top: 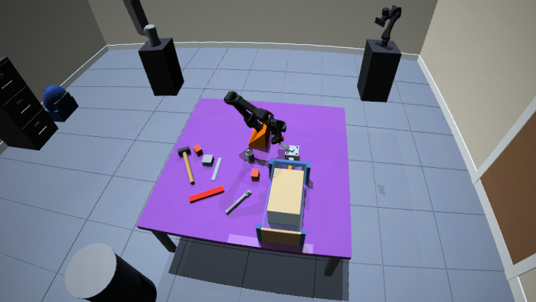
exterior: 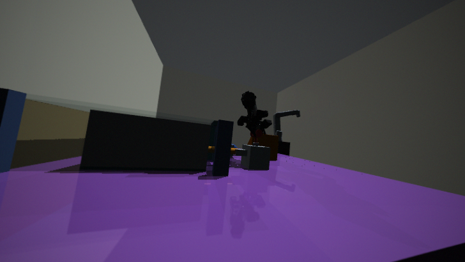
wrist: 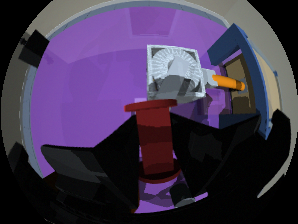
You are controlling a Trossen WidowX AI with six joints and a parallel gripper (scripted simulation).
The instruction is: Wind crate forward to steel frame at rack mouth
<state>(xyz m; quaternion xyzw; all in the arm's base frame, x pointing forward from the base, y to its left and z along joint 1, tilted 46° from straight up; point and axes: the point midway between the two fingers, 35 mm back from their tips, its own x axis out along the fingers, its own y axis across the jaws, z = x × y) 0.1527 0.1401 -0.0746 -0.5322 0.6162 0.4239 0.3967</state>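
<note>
Right now my gripper tip is 30 mm above the winch handle, 20 mm to the right of it and 20 mm short of it. Round my gripper tip: grey bar 450 mm to the right, 170 mm ahead, 130 mm below; grey winch 100 mm below, 60 mm to the left, 40 mm ahead; red knob 20 mm to the right.
</note>
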